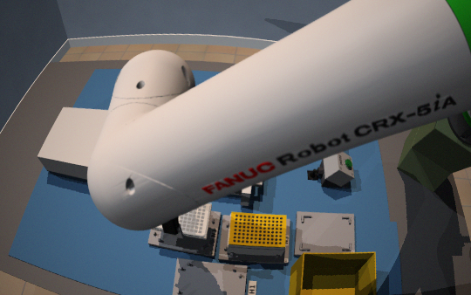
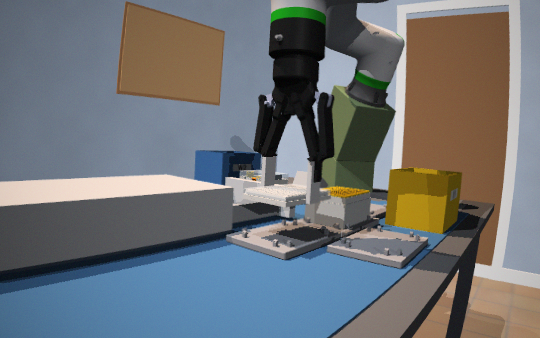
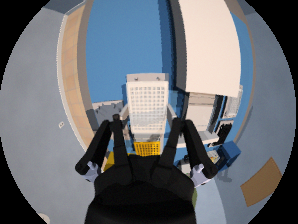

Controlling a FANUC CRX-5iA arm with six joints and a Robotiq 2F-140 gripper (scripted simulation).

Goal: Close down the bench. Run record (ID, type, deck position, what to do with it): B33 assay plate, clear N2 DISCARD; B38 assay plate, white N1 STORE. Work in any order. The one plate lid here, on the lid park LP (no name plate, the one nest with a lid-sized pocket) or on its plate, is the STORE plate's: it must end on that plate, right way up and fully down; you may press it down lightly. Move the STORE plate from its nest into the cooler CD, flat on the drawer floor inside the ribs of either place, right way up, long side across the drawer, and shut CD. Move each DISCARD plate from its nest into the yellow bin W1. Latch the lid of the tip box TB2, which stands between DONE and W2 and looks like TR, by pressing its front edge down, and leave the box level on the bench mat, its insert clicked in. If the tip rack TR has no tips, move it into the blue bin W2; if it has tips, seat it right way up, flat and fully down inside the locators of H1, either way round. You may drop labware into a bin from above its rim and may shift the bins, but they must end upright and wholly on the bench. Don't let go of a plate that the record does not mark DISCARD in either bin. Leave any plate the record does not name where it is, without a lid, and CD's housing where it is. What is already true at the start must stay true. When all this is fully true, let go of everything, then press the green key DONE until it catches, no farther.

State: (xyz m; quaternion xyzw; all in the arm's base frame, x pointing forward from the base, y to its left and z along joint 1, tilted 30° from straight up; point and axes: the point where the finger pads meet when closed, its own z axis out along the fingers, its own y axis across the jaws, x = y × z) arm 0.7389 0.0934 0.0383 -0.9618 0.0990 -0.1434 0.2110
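My hand is 18 cm to the left of the cooler drawer, 7 cm above it and 4 cm past it. From my hand the other things lie so: cooler CD: 20 cm to the right, 9 cm ahead, 7 cm below; nest H1: 15 cm to the left, 9 cm below, 6 cm behind; tip rack TR: 18 cm behind, 4 cm below, 2 cm to the left.
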